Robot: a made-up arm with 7 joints.
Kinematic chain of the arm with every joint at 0, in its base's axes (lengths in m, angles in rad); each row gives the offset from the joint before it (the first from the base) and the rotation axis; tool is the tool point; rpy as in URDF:
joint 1: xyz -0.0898 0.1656 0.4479 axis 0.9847 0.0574 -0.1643
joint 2: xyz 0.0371 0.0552 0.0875 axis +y
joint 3: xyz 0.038 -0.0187 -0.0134 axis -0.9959 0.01 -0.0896
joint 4: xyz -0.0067 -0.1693 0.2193 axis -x
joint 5: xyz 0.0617 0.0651 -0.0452 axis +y
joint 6: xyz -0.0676 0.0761 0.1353 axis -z
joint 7: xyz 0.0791 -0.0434 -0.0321 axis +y
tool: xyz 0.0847 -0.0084 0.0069 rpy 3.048 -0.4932 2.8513
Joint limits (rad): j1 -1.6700..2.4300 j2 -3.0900..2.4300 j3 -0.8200..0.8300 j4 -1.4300..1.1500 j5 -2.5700..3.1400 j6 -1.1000..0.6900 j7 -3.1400..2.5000
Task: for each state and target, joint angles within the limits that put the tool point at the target. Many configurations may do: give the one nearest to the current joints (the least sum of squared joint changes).
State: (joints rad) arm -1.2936 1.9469 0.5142 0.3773 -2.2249 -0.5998 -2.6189
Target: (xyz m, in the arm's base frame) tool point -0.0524 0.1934 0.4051
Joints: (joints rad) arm -1.3756 2.3062 0.7085 -0.1797 -2.5700 -0.5651 -2.6608
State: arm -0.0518 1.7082 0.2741 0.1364 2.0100 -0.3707 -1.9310
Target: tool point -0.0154 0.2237 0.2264
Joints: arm 0.0672 1.9755 0.4460 -0.0543 1.7278 -0.3659 -1.9269
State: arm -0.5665 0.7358 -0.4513 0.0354 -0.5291 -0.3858 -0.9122
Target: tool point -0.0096 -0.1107 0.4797
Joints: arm 0.6322 0.8629 -0.8200 0.4538 -1.0792 0.0674 -1.0309
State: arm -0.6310 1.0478 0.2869 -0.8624 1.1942 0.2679 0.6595
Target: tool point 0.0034 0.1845 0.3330
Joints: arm -0.5108 1.8799 0.4663 -0.3766 1.6256 -0.0636 0.4931
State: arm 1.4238 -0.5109 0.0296 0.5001 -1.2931 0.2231 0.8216
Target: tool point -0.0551 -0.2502 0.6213
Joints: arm 1.3327 -0.2299 0.3342 -0.4182 -0.8993 -0.2678 0.3759
